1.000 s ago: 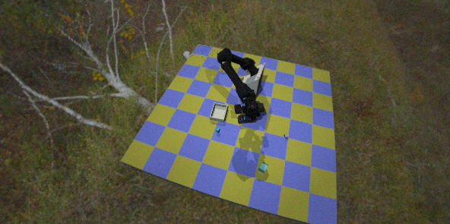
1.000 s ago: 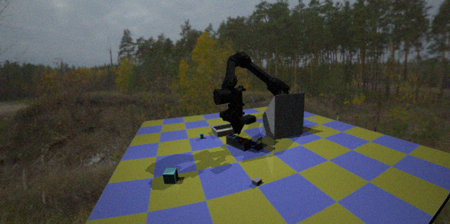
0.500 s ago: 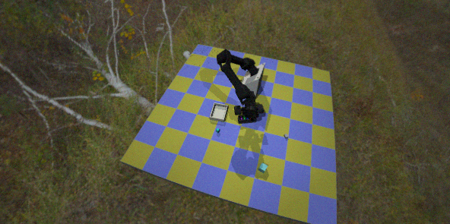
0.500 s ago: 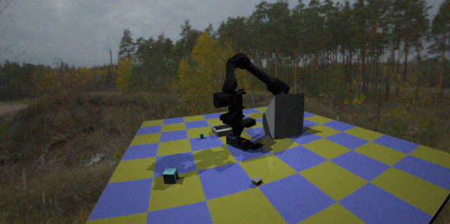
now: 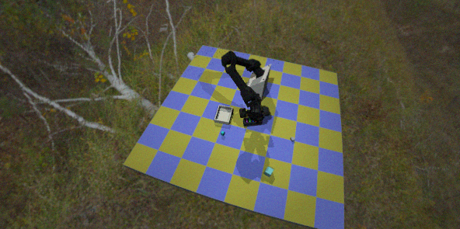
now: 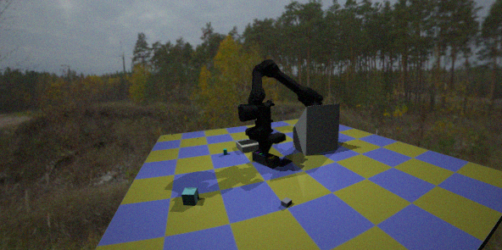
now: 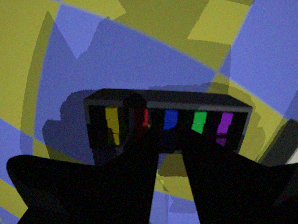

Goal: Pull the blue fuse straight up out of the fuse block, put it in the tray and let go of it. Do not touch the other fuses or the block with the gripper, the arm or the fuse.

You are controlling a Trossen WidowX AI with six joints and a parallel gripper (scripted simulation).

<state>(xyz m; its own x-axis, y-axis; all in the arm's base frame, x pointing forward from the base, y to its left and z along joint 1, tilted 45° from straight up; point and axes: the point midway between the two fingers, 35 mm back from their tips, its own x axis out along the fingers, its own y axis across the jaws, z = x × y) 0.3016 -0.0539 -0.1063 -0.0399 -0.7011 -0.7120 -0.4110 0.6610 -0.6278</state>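
The blue fuse lies 20 mm below my gripper tip. Round my gripper tip: tray 210 mm to the right, 40 mm below, 10 mm ahead; then teal cube 310 mm ahead, 180 mm to the left, 20 mm below.
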